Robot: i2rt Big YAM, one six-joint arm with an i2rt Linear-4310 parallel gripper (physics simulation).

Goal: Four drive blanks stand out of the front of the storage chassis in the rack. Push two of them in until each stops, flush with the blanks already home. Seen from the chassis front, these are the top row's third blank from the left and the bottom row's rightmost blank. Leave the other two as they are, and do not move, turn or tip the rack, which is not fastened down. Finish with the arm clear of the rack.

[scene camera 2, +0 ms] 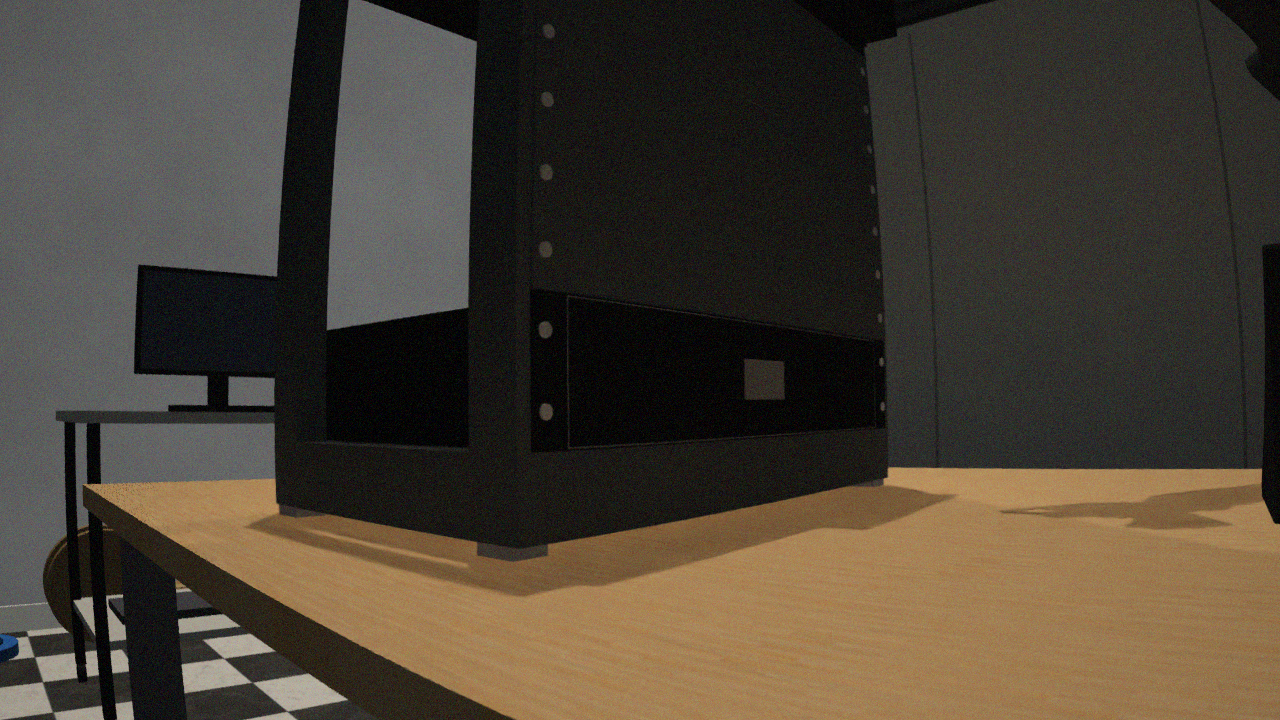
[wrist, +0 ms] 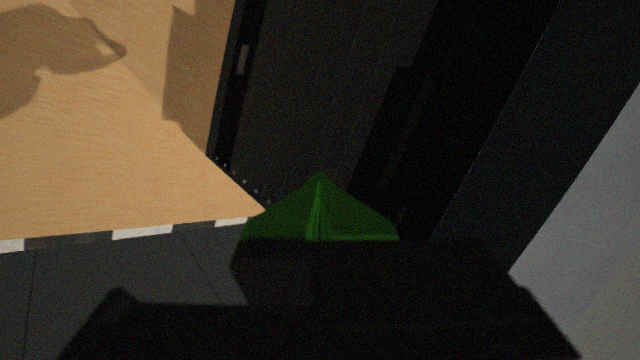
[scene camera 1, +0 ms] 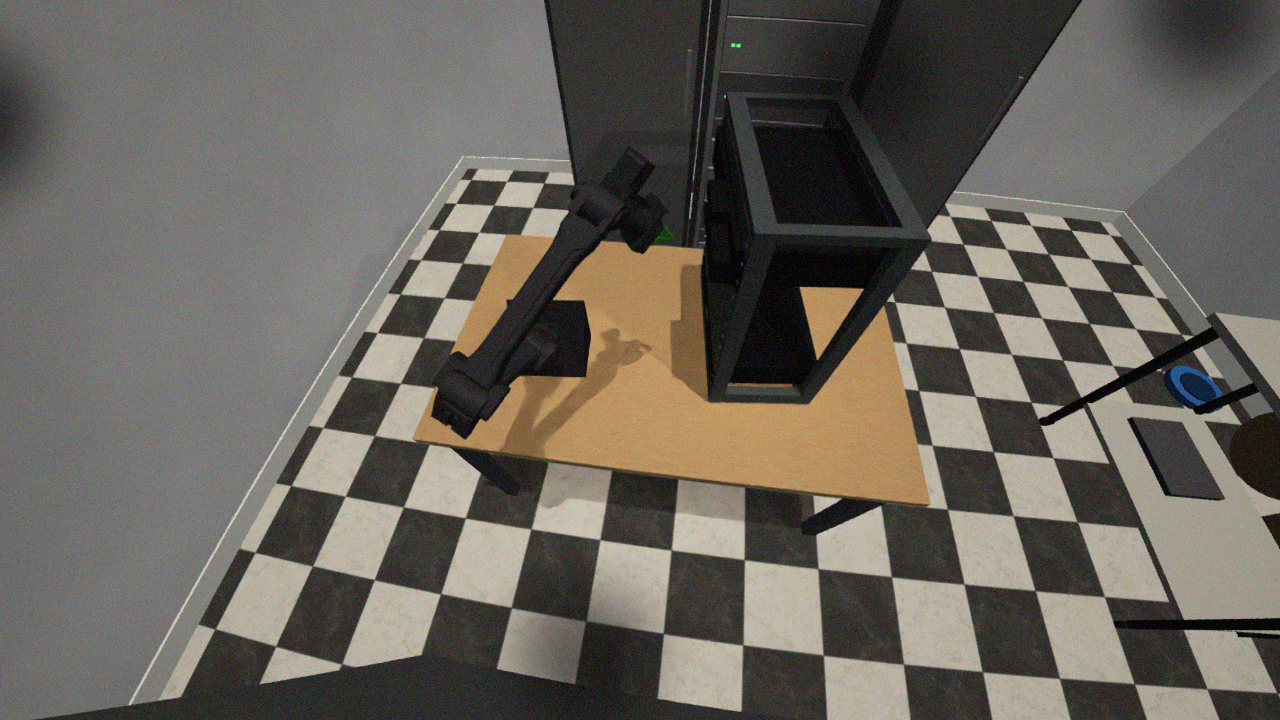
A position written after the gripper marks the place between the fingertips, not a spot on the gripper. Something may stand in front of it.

gripper: wrist 319,180; scene camera 1 673,239; not seen in scene camera 2 (out of frame)
dark rack: scene camera 2 676,309; wrist; scene camera 1
same spot on dark rack: [wrist: 394,109] = [scene camera 1: 705,217]
